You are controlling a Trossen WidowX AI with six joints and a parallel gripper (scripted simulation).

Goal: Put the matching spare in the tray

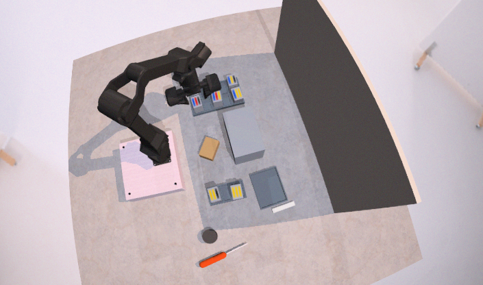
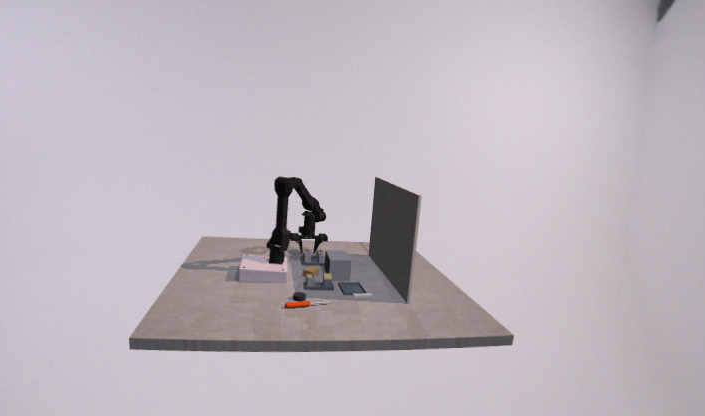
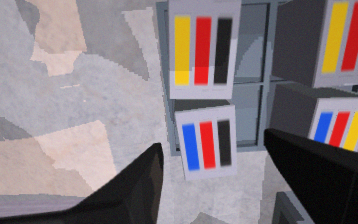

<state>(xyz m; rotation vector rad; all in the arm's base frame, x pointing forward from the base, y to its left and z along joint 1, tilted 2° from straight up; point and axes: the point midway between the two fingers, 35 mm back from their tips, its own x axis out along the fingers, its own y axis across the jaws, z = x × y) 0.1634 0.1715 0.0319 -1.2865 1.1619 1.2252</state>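
The grey spare lies 10 mm below my gripper tip. The rest, counted from my gripper tip: grey tray (370 mm to the right, 160 mm ahead, 50 mm below); rack (340 mm to the right, 40 mm below, 20 mm ahead); mounted unit (170 mm to the right, 130 mm ahead).
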